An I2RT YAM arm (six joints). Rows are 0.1 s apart.
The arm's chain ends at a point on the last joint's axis. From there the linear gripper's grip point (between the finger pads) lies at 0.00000 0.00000 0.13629 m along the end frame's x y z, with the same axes.
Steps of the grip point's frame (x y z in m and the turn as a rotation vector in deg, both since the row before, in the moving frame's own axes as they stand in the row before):
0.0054, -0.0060, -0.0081, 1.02, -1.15, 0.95
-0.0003, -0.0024, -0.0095, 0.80, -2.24, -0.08
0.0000, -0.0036, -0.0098, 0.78, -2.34, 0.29
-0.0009, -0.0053, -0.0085, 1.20, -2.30, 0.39
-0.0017, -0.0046, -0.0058, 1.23, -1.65, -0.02
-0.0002, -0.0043, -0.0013, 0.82, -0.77, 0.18
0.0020, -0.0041, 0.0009, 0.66, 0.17, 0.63
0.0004, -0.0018, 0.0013, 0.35, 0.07, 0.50
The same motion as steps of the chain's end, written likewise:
0.0081, -0.0036, -0.0081, 1.02, -1.15, 0.95
0.0050, -0.0005, -0.0094, 0.80, -2.24, -0.08
0.0056, -0.0017, -0.0097, 0.78, -2.34, 0.29
0.0046, -0.0024, -0.0084, 1.20, -2.30, 0.39
0.0022, -0.0017, -0.0057, 1.23, -1.65, -0.02
0.0016, -0.0023, -0.0013, 0.82, -0.77, 0.18
0.0016, -0.0025, 0.0009, 0.66, 0.17, 0.63
0.0002, -0.0010, 0.0013, 0.35, 0.07, 0.50

